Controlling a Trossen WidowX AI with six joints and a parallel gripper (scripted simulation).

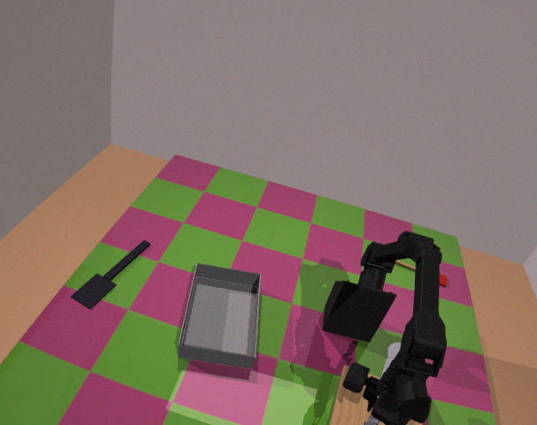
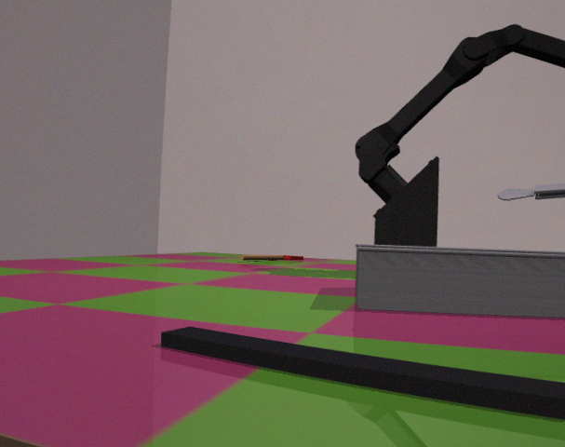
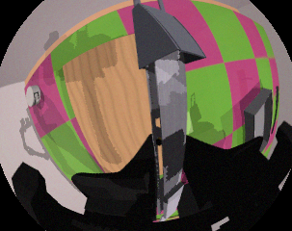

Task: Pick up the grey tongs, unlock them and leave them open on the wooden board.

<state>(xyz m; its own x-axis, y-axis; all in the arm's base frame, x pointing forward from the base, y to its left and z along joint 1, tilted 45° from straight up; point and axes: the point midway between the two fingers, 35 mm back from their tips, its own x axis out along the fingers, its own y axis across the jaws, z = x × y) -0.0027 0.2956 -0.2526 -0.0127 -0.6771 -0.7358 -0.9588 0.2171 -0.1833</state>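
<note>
Right now my gripper tip is 60 mm past the wooden board, 10 mm to the left of it and 130 mm above it. From my gripper tip the other things lie so: red spatula (250 mm behind, 710 mm to the right, 130 mm below); black spatula (750 mm ahead, 310 mm to the right, 140 mm below); grey roasting tin (390 mm ahead, 270 mm to the right, 110 mm below).
</note>
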